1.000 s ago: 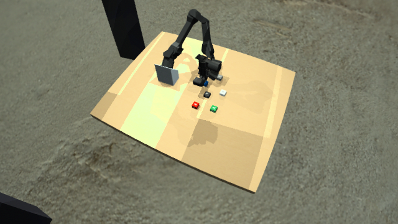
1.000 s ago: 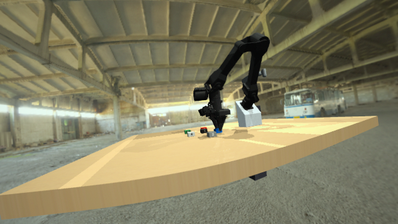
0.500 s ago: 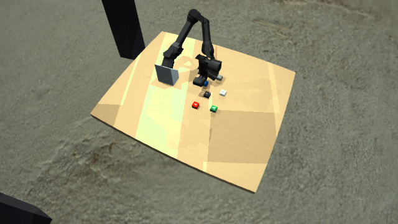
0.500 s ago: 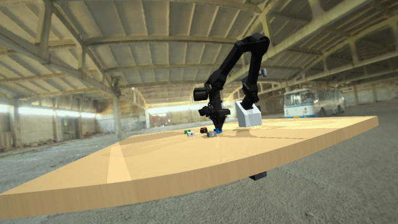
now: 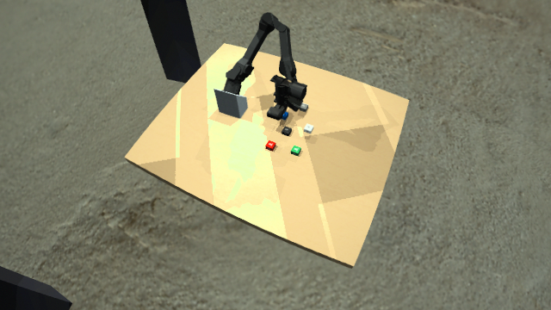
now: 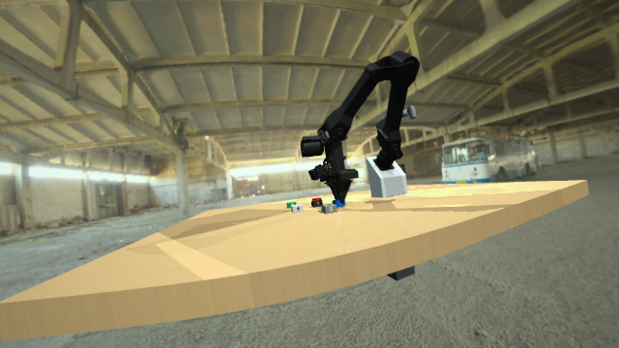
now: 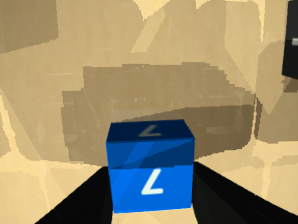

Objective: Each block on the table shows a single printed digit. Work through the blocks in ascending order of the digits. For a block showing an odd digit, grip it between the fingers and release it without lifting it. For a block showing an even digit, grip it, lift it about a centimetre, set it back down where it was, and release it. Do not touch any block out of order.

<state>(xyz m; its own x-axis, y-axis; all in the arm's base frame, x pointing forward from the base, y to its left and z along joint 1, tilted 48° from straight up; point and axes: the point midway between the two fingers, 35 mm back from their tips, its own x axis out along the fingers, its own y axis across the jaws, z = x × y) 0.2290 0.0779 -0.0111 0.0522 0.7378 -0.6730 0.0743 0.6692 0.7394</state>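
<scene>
My gripper tip is now right at the blue block. Round my gripper tip: black block (50 mm ahead, 80 mm to the right); then grey block (70 mm ahead, 80 mm to the left); then white block (130 mm ahead, 30 mm to the right).
</scene>
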